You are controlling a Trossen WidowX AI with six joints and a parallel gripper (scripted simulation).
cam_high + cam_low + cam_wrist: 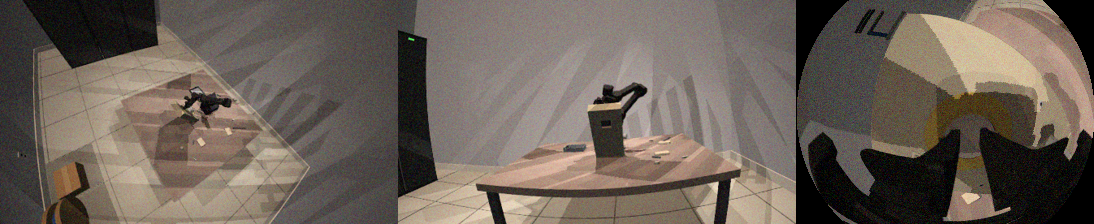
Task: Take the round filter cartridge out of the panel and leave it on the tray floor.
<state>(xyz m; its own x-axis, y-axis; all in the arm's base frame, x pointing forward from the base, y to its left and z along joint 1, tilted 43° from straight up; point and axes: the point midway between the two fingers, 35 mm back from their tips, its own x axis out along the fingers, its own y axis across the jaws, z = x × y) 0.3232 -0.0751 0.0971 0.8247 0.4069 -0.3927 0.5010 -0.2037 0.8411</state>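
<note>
My gripper tip is now 1 cm short of the round filter cartridge and 1 cm above it. The rest, counted from my gripper tip: service panel box (4 cm behind, 8 cm below); grey tray (40 cm behind, 30 cm to the right, 25 cm below).
</note>
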